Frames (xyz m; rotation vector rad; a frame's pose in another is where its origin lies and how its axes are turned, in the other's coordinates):
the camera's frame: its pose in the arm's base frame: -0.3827 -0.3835 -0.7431 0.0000 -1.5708 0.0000
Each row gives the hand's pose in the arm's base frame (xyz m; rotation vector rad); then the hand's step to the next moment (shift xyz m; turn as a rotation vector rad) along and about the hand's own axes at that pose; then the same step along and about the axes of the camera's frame.
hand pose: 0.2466 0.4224 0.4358 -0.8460 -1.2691 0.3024
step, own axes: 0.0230 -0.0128 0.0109 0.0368 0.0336 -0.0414
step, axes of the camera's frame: 0.0259 0.0102 0.0061 0.0005 0.0297 -0.0576
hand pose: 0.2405 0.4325 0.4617 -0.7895 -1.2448 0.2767
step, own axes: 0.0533 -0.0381 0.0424 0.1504 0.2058 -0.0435
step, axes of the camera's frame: 0.0691 0.0206 0.0299 -0.0309 0.2184 -0.1350
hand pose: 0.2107 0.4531 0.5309 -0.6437 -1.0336 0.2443
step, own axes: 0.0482 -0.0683 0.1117 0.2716 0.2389 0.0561
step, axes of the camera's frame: 0.1147 0.0114 0.0786 0.0711 0.3404 -0.1144
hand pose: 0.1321 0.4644 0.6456 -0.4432 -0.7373 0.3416
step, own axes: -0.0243 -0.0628 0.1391 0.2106 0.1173 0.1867
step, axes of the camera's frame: 0.1088 -0.0276 0.1062 0.1830 0.2439 0.0028
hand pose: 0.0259 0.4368 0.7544 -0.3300 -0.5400 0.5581
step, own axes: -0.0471 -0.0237 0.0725 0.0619 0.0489 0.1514
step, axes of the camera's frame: 0.0507 -0.0353 0.0650 0.1258 0.0978 0.0613
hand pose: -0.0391 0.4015 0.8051 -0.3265 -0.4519 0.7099
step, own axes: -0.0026 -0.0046 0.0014 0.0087 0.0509 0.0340
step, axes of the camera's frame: 0.0025 -0.0049 -0.0001 0.0095 0.0469 0.0391
